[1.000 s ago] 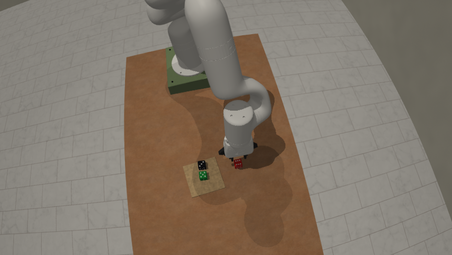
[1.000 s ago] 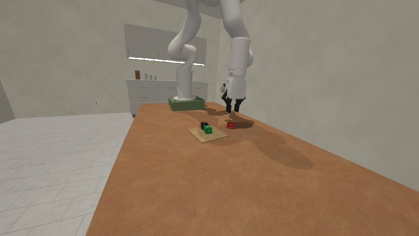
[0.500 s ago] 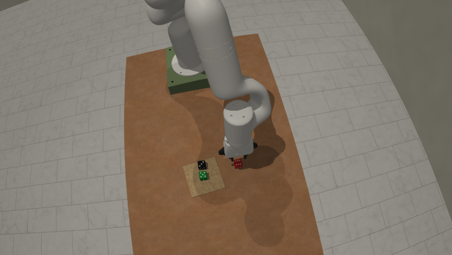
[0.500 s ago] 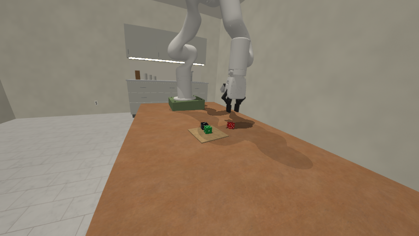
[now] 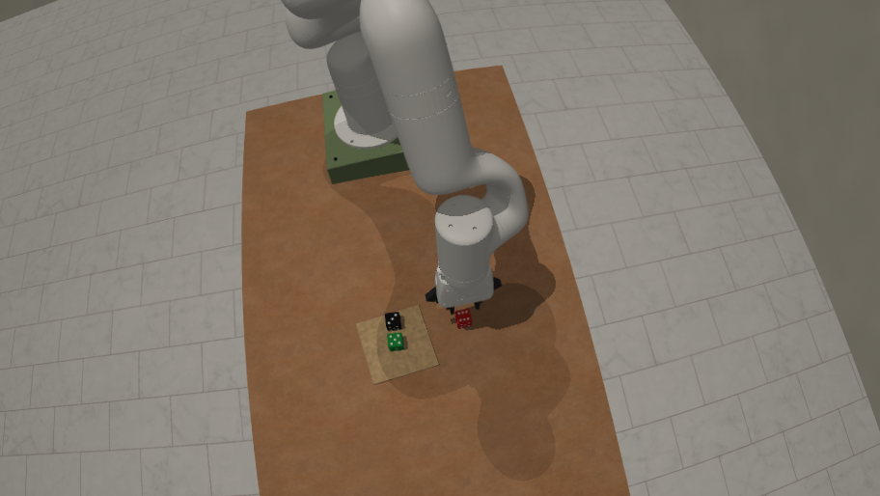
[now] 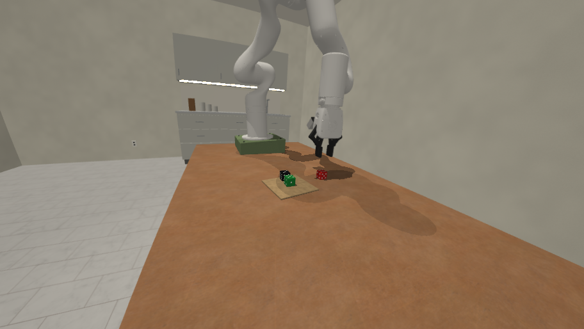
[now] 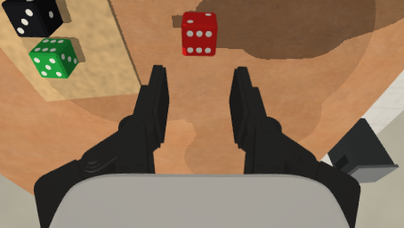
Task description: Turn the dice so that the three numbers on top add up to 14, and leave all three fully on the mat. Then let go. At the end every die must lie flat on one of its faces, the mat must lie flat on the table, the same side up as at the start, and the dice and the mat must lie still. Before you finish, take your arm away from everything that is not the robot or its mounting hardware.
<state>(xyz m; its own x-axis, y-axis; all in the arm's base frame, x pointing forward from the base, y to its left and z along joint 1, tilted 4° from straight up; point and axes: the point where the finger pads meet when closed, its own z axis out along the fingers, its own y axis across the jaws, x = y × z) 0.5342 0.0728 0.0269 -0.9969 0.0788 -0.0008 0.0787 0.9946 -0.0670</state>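
The red die is 9 cm below my hand. Round my hand: black die: 14 cm to the right, 9 cm below, 3 cm behind; green die: 15 cm to the right, 9 cm below, 1 cm ahead; tan square mat: 15 cm to the right, 10 cm below, 1 cm ahead.
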